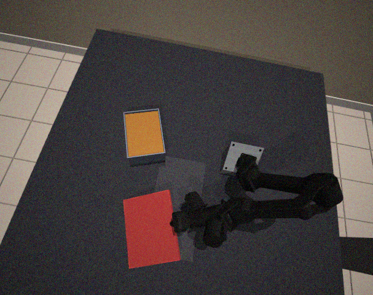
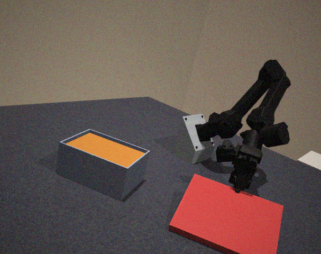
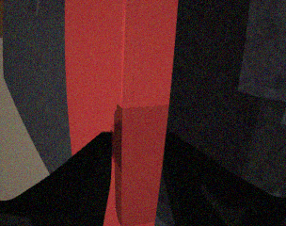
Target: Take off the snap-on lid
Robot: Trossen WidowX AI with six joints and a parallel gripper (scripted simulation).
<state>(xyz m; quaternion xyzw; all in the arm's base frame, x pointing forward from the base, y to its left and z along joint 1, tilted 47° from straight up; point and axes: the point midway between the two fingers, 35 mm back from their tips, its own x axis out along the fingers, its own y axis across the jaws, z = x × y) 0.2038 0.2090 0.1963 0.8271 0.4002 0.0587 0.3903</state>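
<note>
Now: the red lid 8 cm ahead of my gripper tip, 3 cm to the left of it and 2 cm below it. The rest, counted from my gripper tip: box: 20 cm ahead, 31 cm to the right, 2 cm below.
</note>
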